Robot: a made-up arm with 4 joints. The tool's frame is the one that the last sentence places.
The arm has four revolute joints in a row. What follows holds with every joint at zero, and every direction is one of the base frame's.
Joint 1 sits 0.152 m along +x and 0.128 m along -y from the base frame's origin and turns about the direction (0.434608, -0.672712, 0.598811).
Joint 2 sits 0.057 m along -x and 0.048 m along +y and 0.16 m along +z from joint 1 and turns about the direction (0.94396, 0.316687, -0.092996).
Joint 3 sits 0.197 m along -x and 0.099 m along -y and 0.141 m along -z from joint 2 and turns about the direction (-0.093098, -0.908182, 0.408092).
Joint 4 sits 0.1 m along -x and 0.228 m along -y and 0.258 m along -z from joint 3 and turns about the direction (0.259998, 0.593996, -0.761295).
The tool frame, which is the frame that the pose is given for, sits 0.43 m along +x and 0.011 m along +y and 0.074 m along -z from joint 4; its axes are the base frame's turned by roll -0.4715, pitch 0.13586 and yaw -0.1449 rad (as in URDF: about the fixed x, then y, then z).
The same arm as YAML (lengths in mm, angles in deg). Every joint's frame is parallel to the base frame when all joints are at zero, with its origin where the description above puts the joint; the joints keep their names.
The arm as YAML. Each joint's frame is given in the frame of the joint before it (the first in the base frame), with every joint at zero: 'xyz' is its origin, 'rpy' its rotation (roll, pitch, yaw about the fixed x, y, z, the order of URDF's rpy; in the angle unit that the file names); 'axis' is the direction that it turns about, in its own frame. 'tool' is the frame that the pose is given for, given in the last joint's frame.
units:
  length: mm
  angle: deg
joints:
  - name: joint 1
    type: revolute
    origin:
      xyz: [152.0, -128.0, 0.0]
      rpy: [0.0, 0.0, 0.0]
    axis: [0.434608, -0.672712, 0.598811]
  - name: joint 2
    type: revolute
    origin:
      xyz: [-57.0, 48.0, 160.0]
      rpy: [0.0, 0.0, 0.0]
    axis: [0.94396, 0.316687, -0.092996]
  - name: joint 3
    type: revolute
    origin:
      xyz: [-197.0, -99.0, -141.0]
      rpy: [0.0, 0.0, 0.0]
    axis: [-0.093098, -0.908182, 0.408092]
  - name: joint 4
    type: revolute
    origin:
      xyz: [-100.0, -228.0, -258.0]
      rpy: [0.0, 0.0, 0.0]
    axis: [0.259998, 0.593996, -0.761295]
tool:
  origin:
    xyz: [430.0, 11.0, -74.0]
    rpy: [-27.01, 7.78, -8.3]

